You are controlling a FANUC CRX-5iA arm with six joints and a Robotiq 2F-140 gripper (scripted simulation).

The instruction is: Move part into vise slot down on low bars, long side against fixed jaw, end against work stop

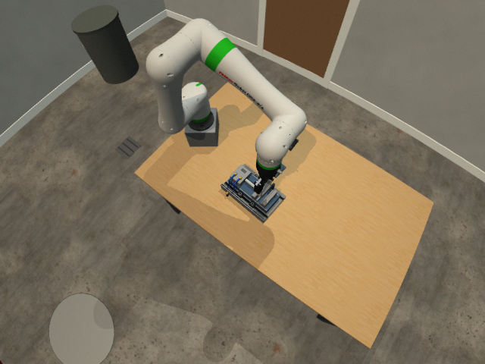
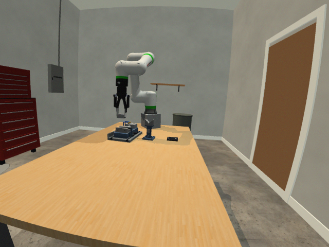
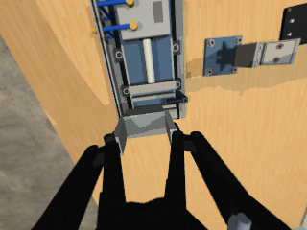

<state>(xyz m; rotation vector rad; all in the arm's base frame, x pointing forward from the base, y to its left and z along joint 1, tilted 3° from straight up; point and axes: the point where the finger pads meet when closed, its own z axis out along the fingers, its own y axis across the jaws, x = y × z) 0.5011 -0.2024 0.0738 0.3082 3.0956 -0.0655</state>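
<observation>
Now: the fixed jaw 3 cm ahead of my hand, 1 cm to the left of it and 13 cm below it. From my hand the other things lie so: work stop 1 cm ahead, 6 cm to the left, 12 cm below; then moving jaw 3 cm behind, 3 cm to the left, 13 cm below; then part 3 cm below.
</observation>
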